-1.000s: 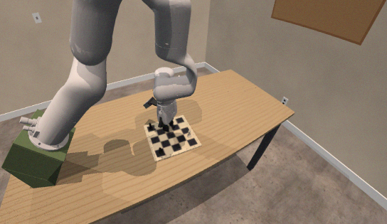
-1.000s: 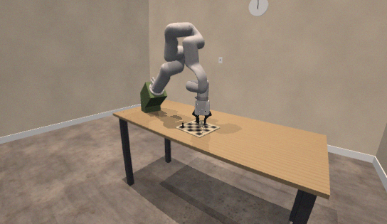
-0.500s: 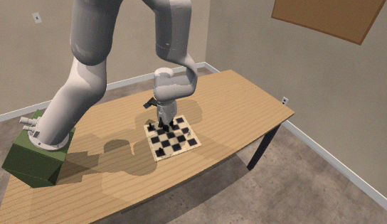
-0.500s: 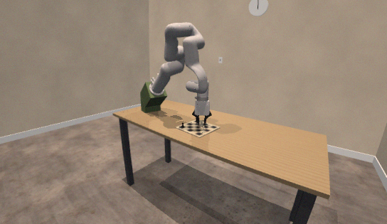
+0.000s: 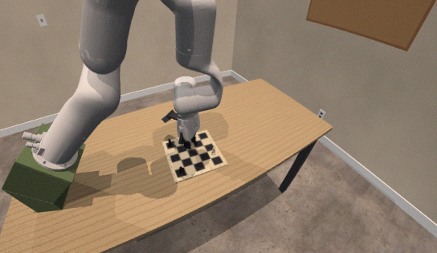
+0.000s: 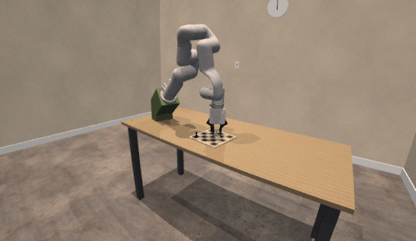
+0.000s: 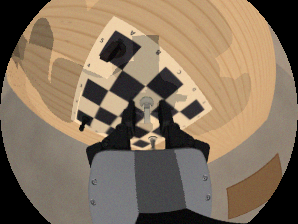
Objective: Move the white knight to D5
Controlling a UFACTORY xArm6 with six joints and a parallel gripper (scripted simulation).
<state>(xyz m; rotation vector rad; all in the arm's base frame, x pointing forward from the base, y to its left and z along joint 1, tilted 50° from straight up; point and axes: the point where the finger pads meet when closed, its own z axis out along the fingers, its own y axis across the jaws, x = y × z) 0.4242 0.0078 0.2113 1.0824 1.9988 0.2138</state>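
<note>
Right now the chessboard is 1 cm behind my hand, 3 cm to the right of it and 3 cm below it. Round my hand: black chess piece 6 cm behind, 6 cm to the left, 2 cm below; then pale piece 6 cm ahead, 9 cm to the right, 1 cm below.
</note>
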